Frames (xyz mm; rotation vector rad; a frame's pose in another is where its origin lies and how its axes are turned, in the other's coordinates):
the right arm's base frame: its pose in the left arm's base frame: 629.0 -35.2 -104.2 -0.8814 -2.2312 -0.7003
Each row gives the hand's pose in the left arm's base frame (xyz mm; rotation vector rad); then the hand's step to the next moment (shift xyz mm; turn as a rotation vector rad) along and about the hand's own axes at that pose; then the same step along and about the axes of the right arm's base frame.
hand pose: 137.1 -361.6 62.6 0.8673 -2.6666 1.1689
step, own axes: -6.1 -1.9 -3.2 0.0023 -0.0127 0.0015
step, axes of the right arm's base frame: -0.6 7.1 -0.4 -0.0010 -0.0001 -0.0130
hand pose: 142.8 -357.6 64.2 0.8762 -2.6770 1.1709
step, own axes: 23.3 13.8 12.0 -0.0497 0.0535 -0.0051
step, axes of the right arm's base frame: 2.4 -28.4 8.0 -0.0173 0.0331 0.0630
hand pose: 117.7 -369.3 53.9 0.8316 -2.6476 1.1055
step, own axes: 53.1 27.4 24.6 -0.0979 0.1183 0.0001
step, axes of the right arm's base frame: 11.9 -61.7 15.1 -0.0410 0.0571 0.1365
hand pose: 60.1 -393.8 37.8 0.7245 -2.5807 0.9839
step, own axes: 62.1 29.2 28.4 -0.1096 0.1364 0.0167
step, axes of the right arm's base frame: 24.4 -68.1 16.6 -0.0574 0.0524 0.1576
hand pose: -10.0 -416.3 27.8 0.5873 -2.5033 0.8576
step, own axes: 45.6 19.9 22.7 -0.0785 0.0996 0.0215
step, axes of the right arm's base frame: 24.6 -47.2 12.6 -0.0466 0.0301 0.1160
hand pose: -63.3 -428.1 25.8 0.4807 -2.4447 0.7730
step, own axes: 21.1 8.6 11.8 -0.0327 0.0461 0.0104
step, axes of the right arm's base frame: 13.2 -21.2 6.1 -0.0189 0.0116 0.0530
